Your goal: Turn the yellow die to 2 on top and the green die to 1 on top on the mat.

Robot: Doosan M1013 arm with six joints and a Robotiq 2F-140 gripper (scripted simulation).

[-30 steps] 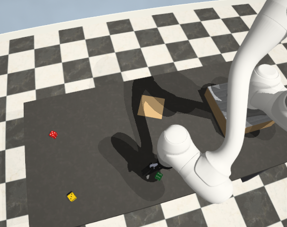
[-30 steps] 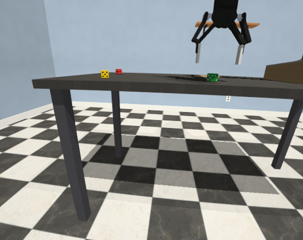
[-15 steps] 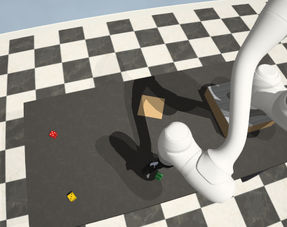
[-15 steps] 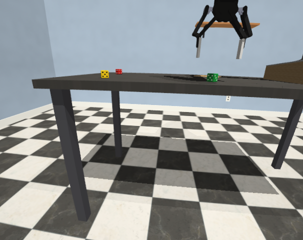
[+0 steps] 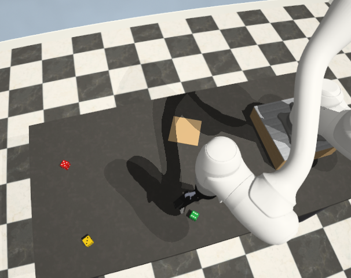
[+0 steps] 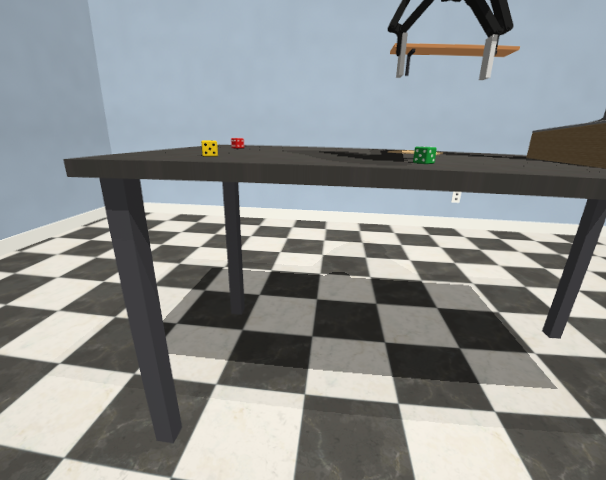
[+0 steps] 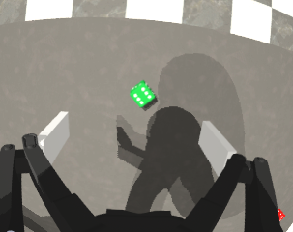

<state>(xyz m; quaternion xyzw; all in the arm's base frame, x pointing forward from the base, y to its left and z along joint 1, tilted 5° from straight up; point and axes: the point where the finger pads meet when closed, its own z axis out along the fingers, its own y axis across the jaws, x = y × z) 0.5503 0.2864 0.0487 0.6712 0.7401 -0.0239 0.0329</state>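
My gripper is now 440 mm short of the yellow die, 140 mm above it and 40 mm to the right of it. Round my hand: tan mat 400 mm to the right, 160 mm below, 30 mm behind; red die 530 mm ahead, 300 mm to the right, 140 mm below; green die 140 mm below, 10 mm to the left, 10 mm ahead.
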